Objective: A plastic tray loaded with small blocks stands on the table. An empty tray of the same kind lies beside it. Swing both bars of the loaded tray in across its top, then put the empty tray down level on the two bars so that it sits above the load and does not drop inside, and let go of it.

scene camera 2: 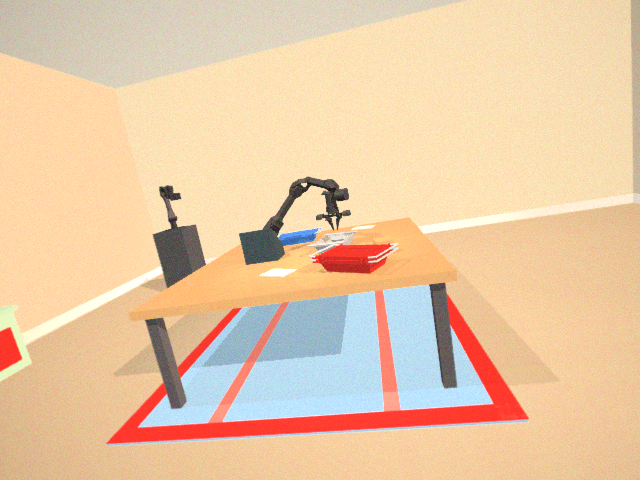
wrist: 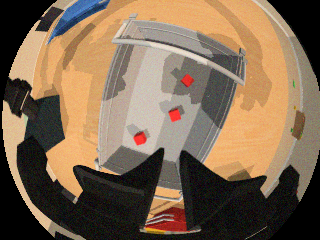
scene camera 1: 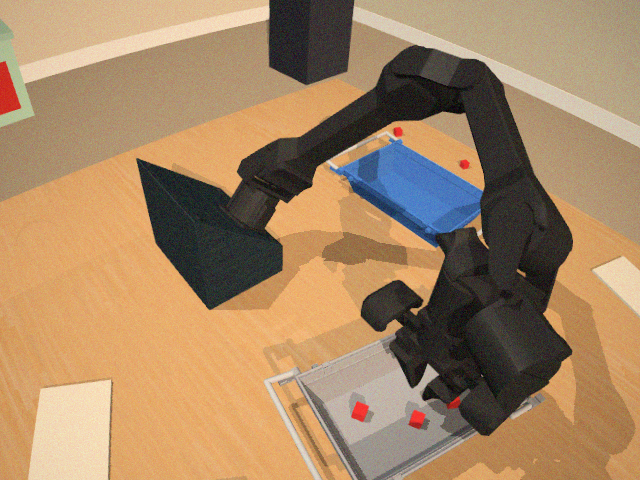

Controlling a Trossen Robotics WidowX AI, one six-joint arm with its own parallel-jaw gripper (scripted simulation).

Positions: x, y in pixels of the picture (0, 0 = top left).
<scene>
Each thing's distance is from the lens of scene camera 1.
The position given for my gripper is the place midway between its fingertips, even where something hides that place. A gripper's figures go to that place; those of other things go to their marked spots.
my gripper [scene camera 1: 419, 391]: 57 cm
blue tray [scene camera 1: 423, 196]: 99 cm
</scene>
